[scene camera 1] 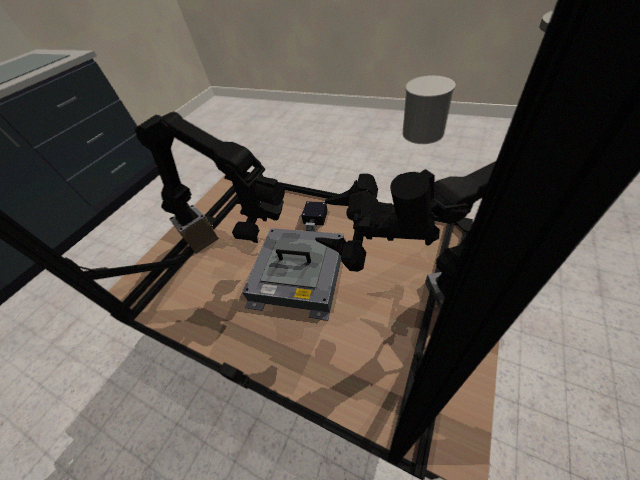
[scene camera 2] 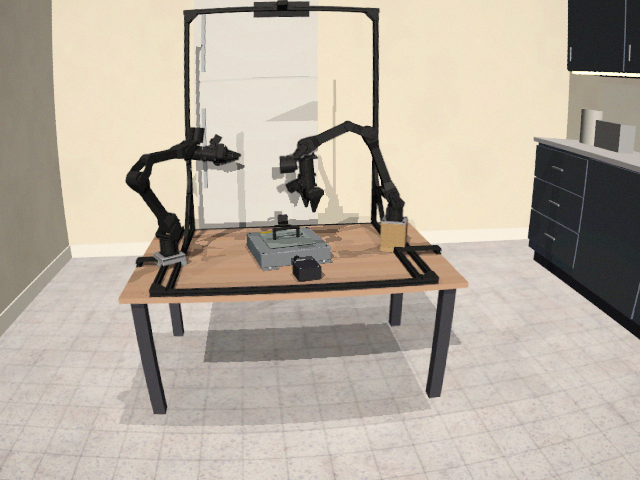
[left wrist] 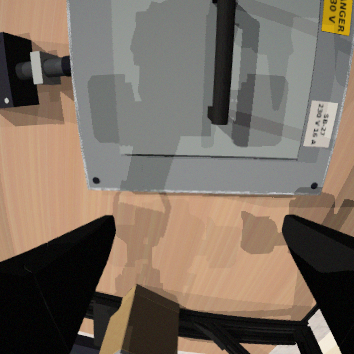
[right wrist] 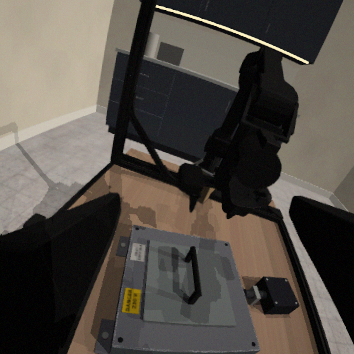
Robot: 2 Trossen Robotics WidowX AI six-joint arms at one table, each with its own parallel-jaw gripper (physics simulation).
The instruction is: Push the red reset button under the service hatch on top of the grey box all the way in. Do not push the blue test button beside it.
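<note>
The grey box (scene camera 1: 333, 268) (scene camera 2: 289, 258) (left wrist: 200, 177) (right wrist: 240, 300) stands on the table. Its service hatch (scene camera 1: 289, 276) (left wrist: 165, 135) (right wrist: 215, 312) is shut and carries a black bar handle (scene camera 1: 294, 252) (scene camera 2: 285, 227) (left wrist: 224, 60) (right wrist: 196, 275). The red and blue buttons do not show in any view. My left gripper (scene camera 1: 256, 222) (scene camera 2: 310, 205) (left wrist: 199, 223) (right wrist: 208, 214) is open and empty, pointing down above the table beside the box. My right gripper (scene camera 1: 323, 220) (scene camera 2: 241, 160) is open and empty, roughly level and well above the table, to the left of the box in scene camera 2.
A small black block (scene camera 1: 314, 212) (scene camera 2: 307, 269) (left wrist: 17, 75) (right wrist: 280, 295) joins the box's side by a short connector. A yellow label (scene camera 1: 302, 293) (right wrist: 131, 301) marks the box's opposite edge. A black frame runs around the table, with tall posts (scene camera 2: 375, 77). The left arm stands on a tan block (scene camera 2: 392, 236).
</note>
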